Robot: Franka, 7 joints.
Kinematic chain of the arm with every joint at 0, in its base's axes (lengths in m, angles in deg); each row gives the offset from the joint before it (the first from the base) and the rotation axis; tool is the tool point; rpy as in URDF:
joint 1: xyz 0 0 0.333 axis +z
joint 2: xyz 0 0 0 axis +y
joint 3: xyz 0 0 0.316 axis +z
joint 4: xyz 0.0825 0 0 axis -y
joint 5: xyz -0.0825 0 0.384 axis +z
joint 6: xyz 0 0 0 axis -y
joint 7: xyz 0.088 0 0 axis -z
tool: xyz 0 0 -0.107 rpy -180 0 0
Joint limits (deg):
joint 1: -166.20..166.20
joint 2: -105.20..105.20
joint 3: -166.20..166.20
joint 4: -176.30..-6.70
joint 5: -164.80..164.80
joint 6: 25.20..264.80
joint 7: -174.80..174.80
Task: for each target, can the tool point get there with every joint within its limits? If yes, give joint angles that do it. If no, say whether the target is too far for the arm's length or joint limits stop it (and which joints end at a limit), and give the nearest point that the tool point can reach.
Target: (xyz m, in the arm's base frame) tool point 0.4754 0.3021 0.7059
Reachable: yes | joints -48.12 -1.83 87.35 -105.37 39.31 203.99 -112.11
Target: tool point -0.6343 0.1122 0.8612
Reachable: yes | joints -23.09 -45.00 -87.13 -22.24 -124.01 98.20 15.45
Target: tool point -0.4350 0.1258 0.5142
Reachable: yes | joints -89.91 -16.34 -114.85 -109.95 -119.08 241.62 120.10
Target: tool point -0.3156 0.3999 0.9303
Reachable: yes | joints -86.15 -75.34 -29.94 -71.79 -90.92 134.64 67.39
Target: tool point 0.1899 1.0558 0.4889
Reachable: no: too far | nearest point 0.1503 0.8356 0.4564 | short by 0.226 m
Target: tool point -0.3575 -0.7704 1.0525
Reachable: no: too far | nearest point -0.2755 -0.5938 0.8875 | short by 0.255 m
